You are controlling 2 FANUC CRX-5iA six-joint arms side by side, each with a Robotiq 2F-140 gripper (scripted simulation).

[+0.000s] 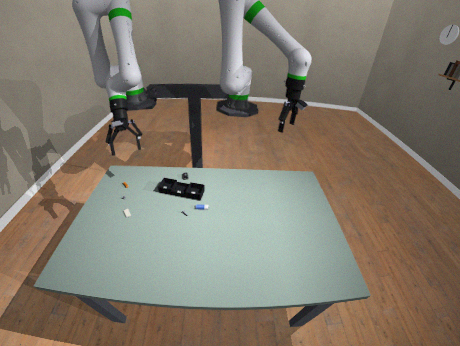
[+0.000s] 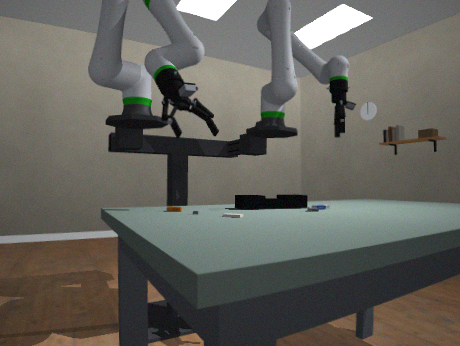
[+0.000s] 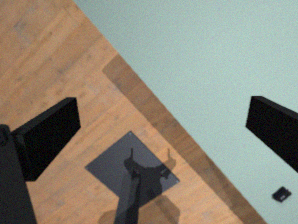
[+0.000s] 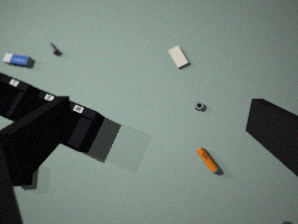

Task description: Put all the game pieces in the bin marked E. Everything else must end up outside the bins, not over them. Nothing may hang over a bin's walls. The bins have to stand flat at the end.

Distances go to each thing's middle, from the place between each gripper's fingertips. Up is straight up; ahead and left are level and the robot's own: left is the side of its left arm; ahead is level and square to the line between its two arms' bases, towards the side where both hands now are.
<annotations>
The joined black bins (image 2: 245, 202) is 10 mm behind my right hand (image 2: 198, 134), 280 mm to the left of it and 230 mm below it.
My left hand is 550 mm to the left of the joined black bins, 330 mm above it and 250 mm short of it.
</annotations>
